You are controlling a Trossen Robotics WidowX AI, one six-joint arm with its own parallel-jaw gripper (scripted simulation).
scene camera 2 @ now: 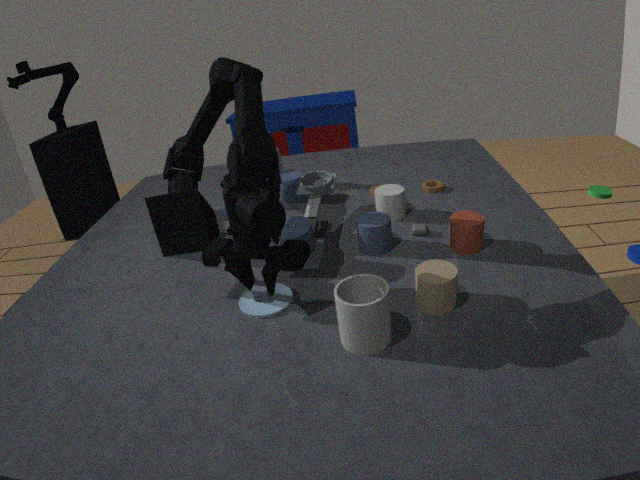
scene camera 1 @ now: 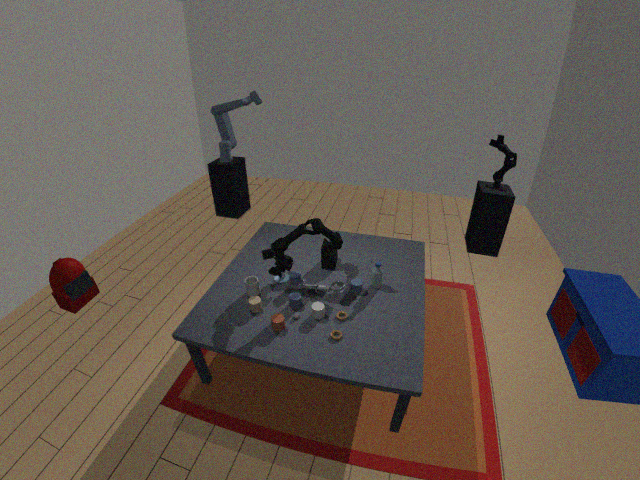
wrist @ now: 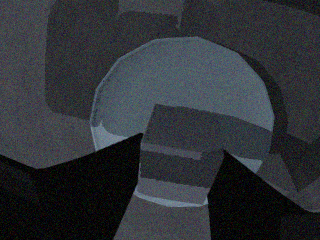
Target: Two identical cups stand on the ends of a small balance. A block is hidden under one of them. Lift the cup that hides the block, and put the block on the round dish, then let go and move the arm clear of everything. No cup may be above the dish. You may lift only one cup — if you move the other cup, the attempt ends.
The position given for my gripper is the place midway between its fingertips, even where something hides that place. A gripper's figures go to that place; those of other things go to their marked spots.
Scene:
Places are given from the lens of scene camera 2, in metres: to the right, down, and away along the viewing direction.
my gripper [scene camera 2: 263, 293]: -0.10, 0.10, 0.77
tan cylinder [scene camera 2: 436, 280]: 0.18, 0.06, 0.65
orange cylinder [scene camera 2: 466, 227]: 0.28, -0.02, 0.79
white cylinder [scene camera 2: 390, 198]: 0.16, -0.09, 0.96
balance [scene camera 2: 315, 184]: -0.01, -0.14, 1.06
The marked spots on the balance and the orange cylinder are 0.41 m apart.

